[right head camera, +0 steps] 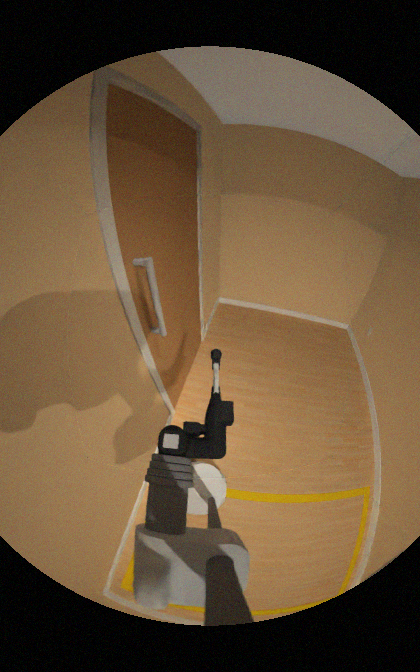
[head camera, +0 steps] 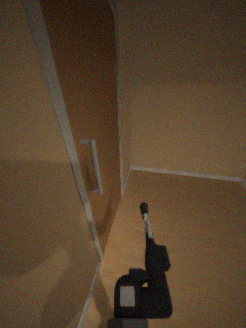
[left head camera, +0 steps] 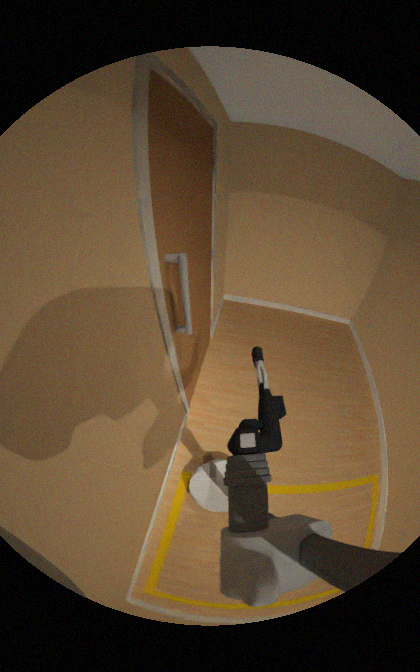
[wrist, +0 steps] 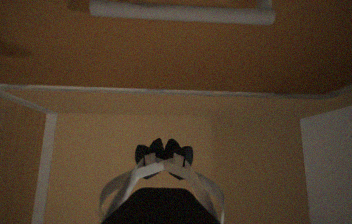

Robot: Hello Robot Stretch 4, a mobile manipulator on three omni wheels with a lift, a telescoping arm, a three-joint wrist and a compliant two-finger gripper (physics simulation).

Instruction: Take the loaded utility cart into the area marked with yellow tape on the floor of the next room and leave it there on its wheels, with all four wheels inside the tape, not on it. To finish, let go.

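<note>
The utility cart does not show in any view. Yellow tape outlines an area on the wooden floor, below and around my arm; parts of it are hidden by the arm and a round white part. My gripper is shut, its dark fingertips together with nothing seen between them. It hangs above the floor beyond the taped area, to the right of a brown door, apart from its grey handle.
The door looks closed in its pale frame in the left wall. The round white part is low beside my arm, at a tape corner. Plain walls with pale skirting stand at the far end and on the right.
</note>
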